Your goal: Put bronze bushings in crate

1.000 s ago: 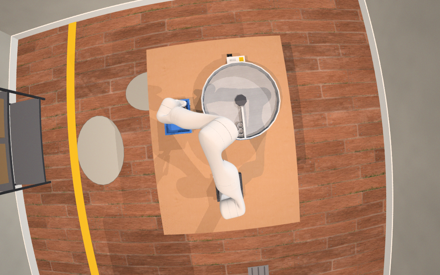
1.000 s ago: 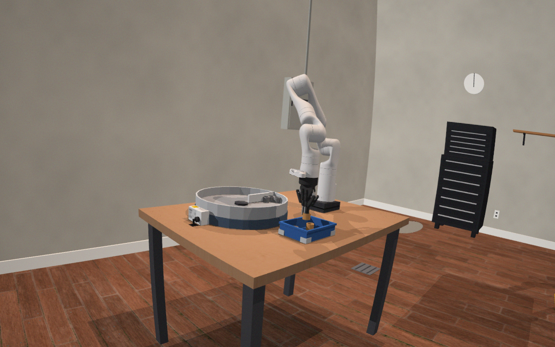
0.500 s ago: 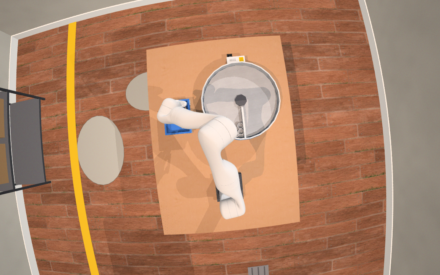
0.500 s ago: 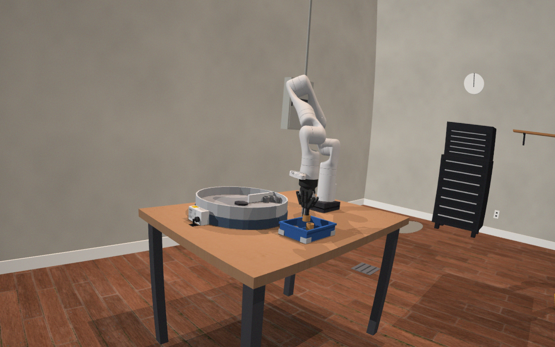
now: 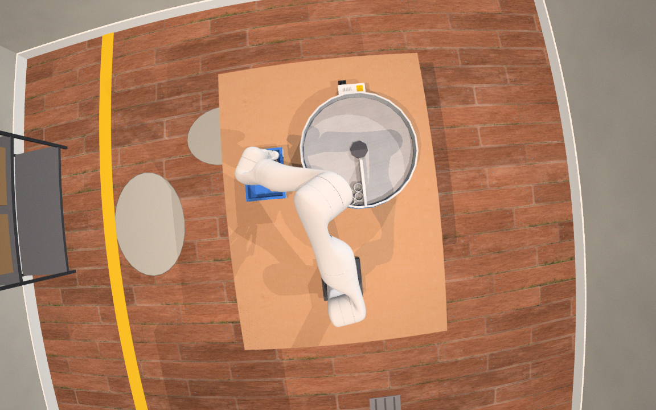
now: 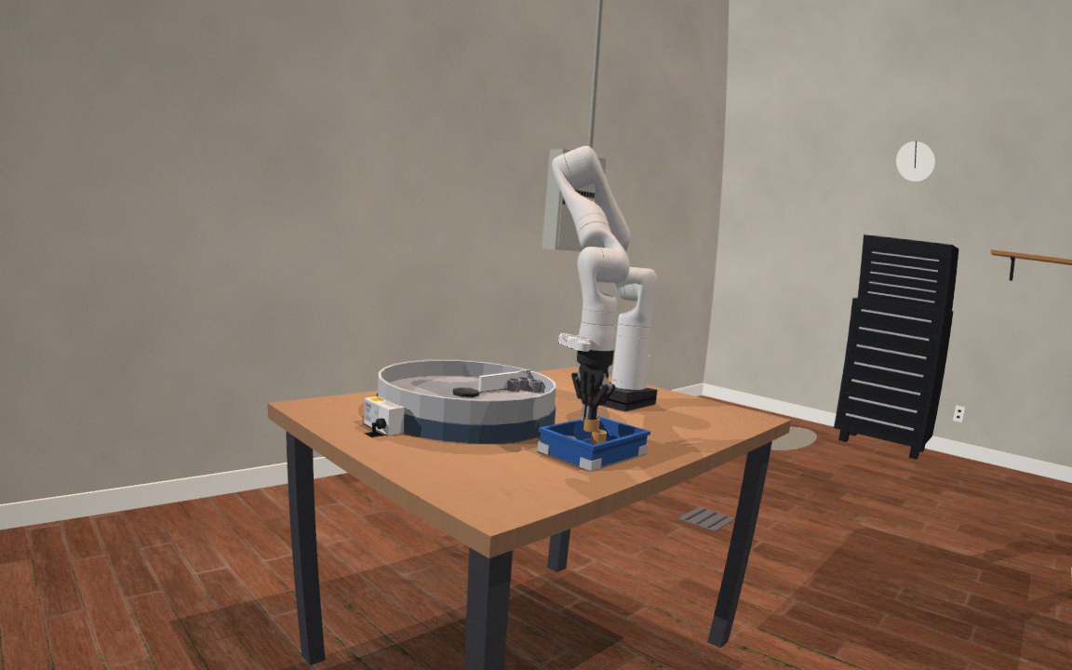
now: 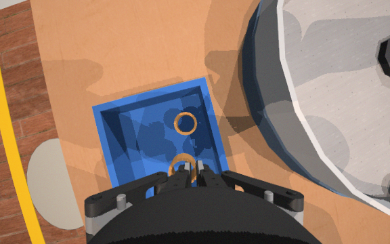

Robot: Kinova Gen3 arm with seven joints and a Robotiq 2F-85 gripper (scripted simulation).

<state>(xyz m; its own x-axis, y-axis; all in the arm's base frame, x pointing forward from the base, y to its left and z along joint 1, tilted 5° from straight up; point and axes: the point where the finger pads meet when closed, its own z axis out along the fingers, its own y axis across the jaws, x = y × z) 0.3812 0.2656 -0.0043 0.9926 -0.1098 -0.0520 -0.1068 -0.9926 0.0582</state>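
My hand is 50 mm above the blue crate, 30 mm to the right of it and 10 mm short of it. Also, from my hand: turning table: 310 mm to the right, 110 mm ahead, 20 mm below.
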